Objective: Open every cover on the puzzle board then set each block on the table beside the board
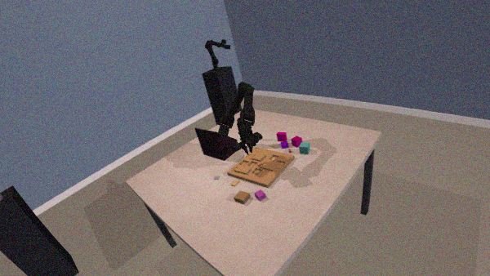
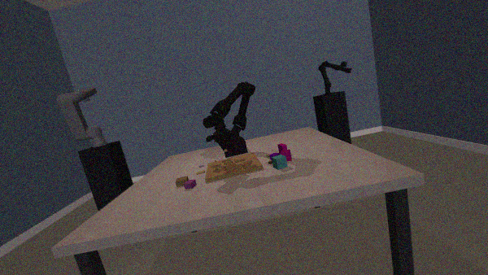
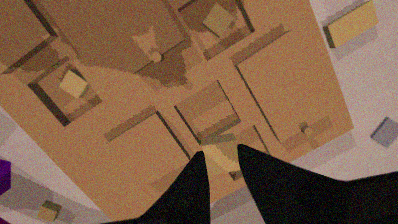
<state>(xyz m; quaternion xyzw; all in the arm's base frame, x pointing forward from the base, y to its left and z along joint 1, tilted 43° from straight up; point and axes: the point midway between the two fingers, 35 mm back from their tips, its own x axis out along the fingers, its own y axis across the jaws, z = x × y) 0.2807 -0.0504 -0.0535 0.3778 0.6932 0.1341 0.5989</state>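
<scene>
The small orange block is 140 mm ahead of my gripper tip, 220 mm to the left of it and 90 mm below it. The rest, counted from my gripper tip: tiny grey block (140 mm behind, 180 mm to the right, 100 mm below); brown block (130 mm ahead, 260 mm to the right, 80 mm below); teal block (230 mm ahead, 250 mm to the left, 70 mm below).
</scene>
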